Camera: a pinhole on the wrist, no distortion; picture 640 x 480 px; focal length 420.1 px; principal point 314.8 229.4 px. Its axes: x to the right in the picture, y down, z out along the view. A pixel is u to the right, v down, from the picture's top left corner.
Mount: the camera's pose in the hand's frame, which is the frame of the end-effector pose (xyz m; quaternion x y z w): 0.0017 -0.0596 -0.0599 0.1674 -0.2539 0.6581 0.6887
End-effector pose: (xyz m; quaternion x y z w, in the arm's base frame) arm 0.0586 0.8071 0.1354 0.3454 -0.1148 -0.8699 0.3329
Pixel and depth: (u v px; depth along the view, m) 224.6 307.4 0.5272
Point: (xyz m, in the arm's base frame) -0.2740 1.2392 0.2481
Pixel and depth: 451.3 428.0 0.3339
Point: -0.0827 1.0398 0.3654
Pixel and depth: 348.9 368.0 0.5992
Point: -0.2612 1.2305 0.4509
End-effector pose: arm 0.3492 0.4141 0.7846 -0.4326 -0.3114 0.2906 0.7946
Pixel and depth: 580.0 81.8 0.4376
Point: 0.0789 0.6826 1.0913
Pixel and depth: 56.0 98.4 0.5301
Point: 0.3816 0.2944 1.4515
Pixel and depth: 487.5 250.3 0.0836
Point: 0.3355 0.3827 0.8612
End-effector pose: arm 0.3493 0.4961 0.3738 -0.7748 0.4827 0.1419 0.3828
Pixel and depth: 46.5 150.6 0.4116
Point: 0.8214 0.7024 0.5052
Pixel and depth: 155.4 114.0 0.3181
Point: 0.6889 0.6514 0.4108
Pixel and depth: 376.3 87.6 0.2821
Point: 0.5741 0.6528 0.2907
